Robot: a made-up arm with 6 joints. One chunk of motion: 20 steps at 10 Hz.
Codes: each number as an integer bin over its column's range. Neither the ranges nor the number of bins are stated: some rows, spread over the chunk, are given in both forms.
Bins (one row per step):
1: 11 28 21 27 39 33
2: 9 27 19 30 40 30
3: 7 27 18 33 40 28
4: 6 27 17 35 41 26
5: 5 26 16 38 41 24
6: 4 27 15 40 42 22
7: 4 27 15 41 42 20
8: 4 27 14 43 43 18
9: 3 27 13 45 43 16
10: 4 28 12 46 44 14
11: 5 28 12 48 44 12
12: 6 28 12 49 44 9
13: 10 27 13 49 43 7
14: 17 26 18 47 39 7
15: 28 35 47 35 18 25
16: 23 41 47 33 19 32
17: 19 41 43 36 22 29
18: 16 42 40 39 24 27
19: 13 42 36 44 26 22
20: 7 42 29 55 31 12
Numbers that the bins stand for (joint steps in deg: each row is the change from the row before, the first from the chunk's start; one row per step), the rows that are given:
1: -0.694 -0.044 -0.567 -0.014 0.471 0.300
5: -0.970 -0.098 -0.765 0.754 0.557 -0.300
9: -1.062 -0.071 -0.884 1.243 0.643 -0.833
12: -0.924 -0.044 -0.924 1.522 0.686 -1.300
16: -0.141 0.306 0.465 0.405 -0.386 0.233
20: -0.878 0.333 -0.249 1.941 0.129 -1.100
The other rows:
2: -0.786 -0.071 -0.646 0.195 0.514 0.100
3: -0.878 -0.071 -0.686 0.405 0.514 -0.033
4: -0.924 -0.071 -0.725 0.544 0.557 -0.167
6: -1.016 -0.071 -0.805 0.894 0.600 -0.433
7: -1.016 -0.071 -0.805 0.963 0.600 -0.567
8: -1.016 -0.071 -0.844 1.103 0.643 -0.700
10: -1.016 -0.044 -0.924 1.313 0.686 -0.967
11: -0.970 -0.044 -0.924 1.452 0.686 -1.100
13: -0.740 -0.071 -0.884 1.522 0.643 -1.433
14: -0.417 -0.098 -0.686 1.383 0.471 -1.433
15: 0.089 0.144 0.465 0.544 -0.429 -0.233
17: -0.325 0.306 0.306 0.614 -0.257 0.033
18: -0.463 0.333 0.187 0.824 -0.171 -0.100
19: -0.602 0.333 0.029 1.173 -0.086 -0.433

